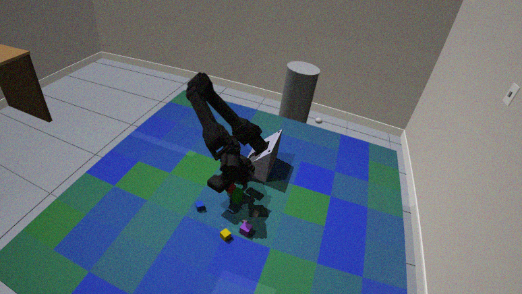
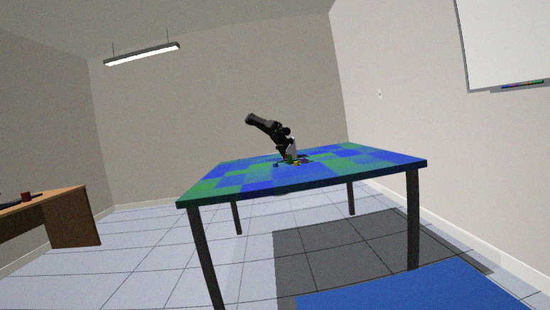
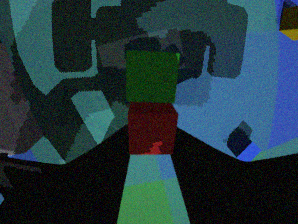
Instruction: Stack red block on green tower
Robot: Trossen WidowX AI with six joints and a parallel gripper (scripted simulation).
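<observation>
My gripper tip is 120 mm to the right of the white block, 60 mm short of it and 30 mm above it. Round my gripper tip: purple block 140 mm ahead, 100 mm to the left, 30 mm below; blue block 90 mm ahead, 80 mm to the right, 30 mm below; red block 10 mm to the left, 10 mm above.
</observation>
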